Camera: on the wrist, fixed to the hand. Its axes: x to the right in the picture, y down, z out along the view.
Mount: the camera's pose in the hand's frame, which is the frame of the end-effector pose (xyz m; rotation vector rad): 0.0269 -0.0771 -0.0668 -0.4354 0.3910 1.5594
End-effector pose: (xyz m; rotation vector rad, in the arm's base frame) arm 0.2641 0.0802 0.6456 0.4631 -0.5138 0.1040
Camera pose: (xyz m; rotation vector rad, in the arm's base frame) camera 0.3337 0.0411 0.5766 -0.4757 -0.3881 1.5144
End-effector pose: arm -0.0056 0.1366 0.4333 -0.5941 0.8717 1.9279
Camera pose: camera 0.0533 0.1256 0.3465 0.3662 -0.8636 -2.2534
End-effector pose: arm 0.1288 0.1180 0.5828 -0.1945 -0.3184 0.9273
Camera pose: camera 0.2252 0.0926 0.5483 -1.1077 0.0755 2.2966
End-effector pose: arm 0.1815 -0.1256 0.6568 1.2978 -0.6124 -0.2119
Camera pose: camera 0.2538 -0.1041 0.5830 0.1703 -0.9911 1.1038
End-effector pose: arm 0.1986 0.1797 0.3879 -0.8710 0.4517 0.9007
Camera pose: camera 0.2780 0.1137 0.3663 -1.0236 1.3885 2.3195
